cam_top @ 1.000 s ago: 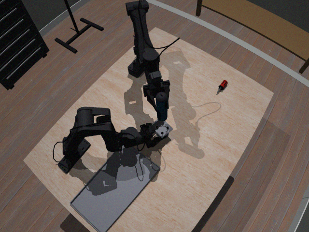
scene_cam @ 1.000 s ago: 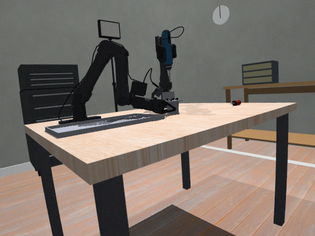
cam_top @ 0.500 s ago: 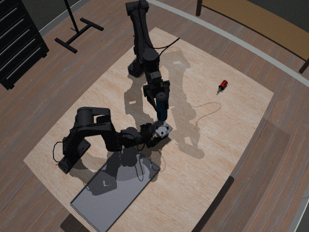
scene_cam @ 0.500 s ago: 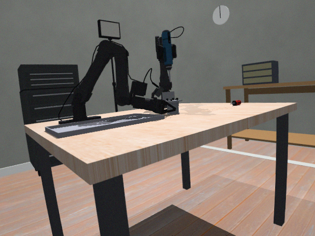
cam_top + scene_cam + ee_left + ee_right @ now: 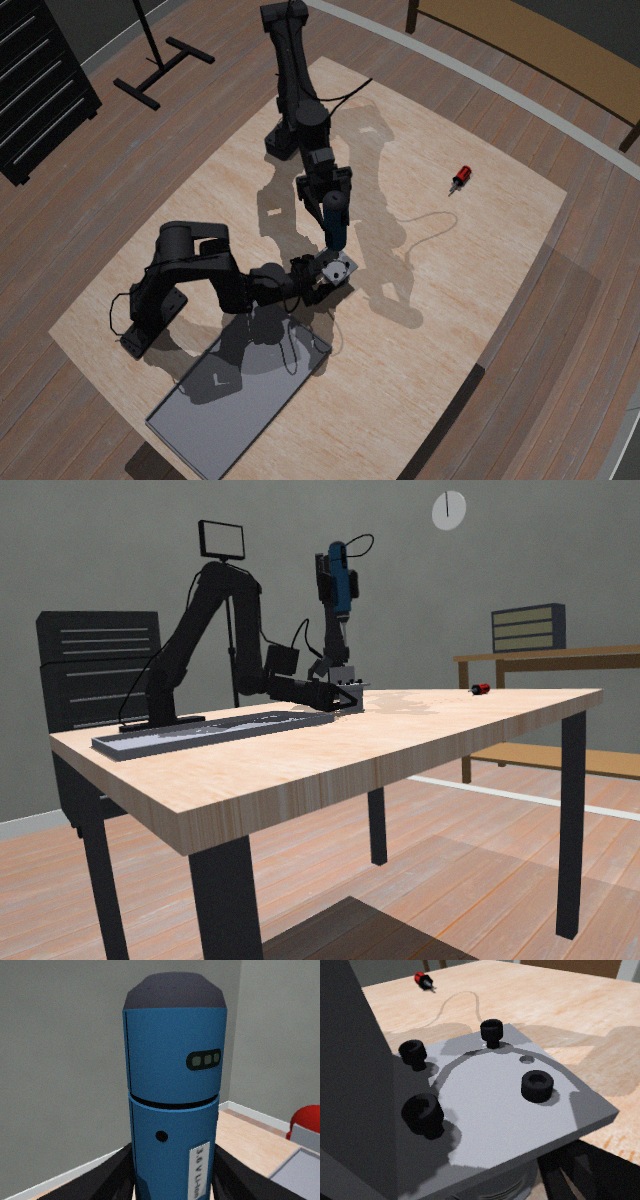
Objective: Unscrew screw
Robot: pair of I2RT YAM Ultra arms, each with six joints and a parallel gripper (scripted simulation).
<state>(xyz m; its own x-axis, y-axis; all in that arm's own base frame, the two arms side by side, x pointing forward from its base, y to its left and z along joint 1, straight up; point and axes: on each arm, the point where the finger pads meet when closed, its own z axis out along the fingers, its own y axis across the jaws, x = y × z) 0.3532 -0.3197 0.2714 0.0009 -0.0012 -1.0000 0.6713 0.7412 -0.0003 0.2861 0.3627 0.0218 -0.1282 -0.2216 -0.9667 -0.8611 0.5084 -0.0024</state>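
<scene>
The grey bracket lies 5 cm above my right hand. Round my right hand: shallow grey tray: 35 cm to the right, 5 cm behind, 2 cm below; then small red-handled screwdriver: 41 cm to the left, 15 cm ahead, 1 cm below.
</scene>
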